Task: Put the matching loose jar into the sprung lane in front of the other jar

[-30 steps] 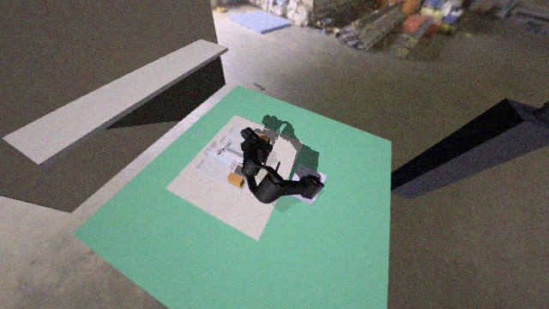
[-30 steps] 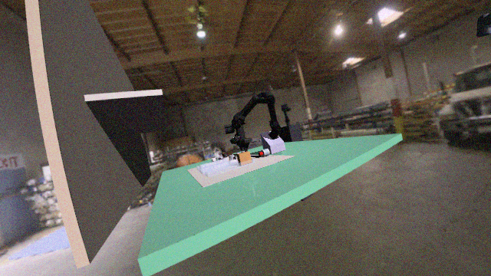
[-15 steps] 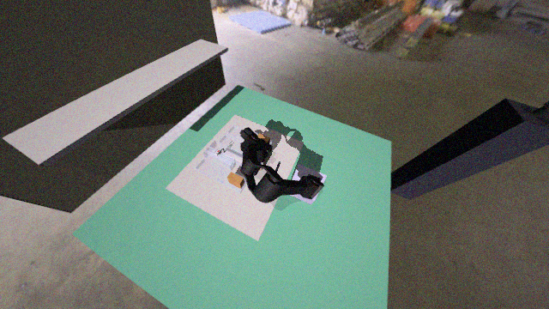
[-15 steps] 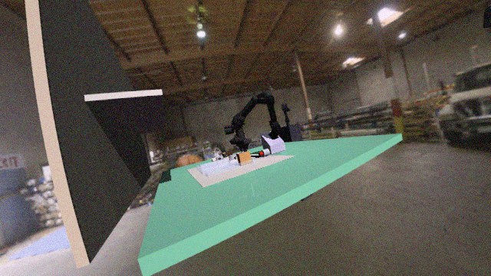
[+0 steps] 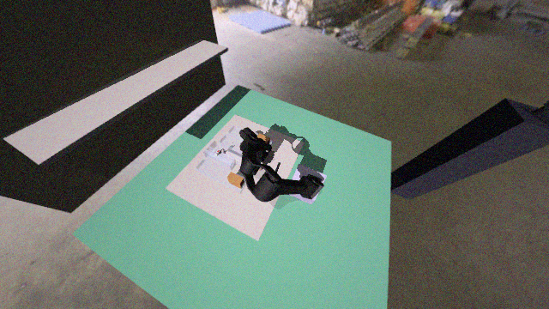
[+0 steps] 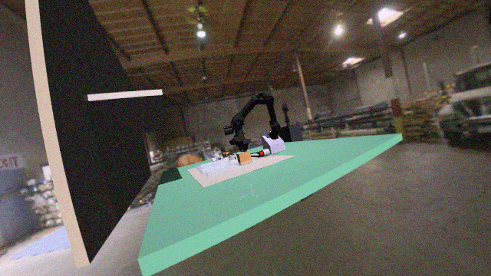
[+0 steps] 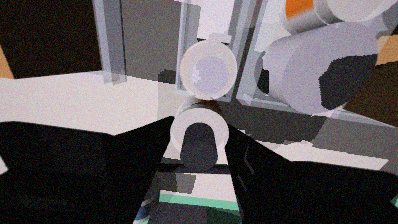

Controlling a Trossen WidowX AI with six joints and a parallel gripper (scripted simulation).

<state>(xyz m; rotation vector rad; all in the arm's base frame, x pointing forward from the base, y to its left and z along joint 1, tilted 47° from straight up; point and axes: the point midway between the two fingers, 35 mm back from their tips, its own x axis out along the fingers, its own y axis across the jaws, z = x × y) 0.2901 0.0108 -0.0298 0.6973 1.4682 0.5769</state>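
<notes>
My gripper tip is now 200 mm short of the rack, 10 mm to the right of it and 30 mm above it. Round my gripper tip: grey shelf: 550 mm ahead, 30 mm to the right, 320 mm above.
</notes>
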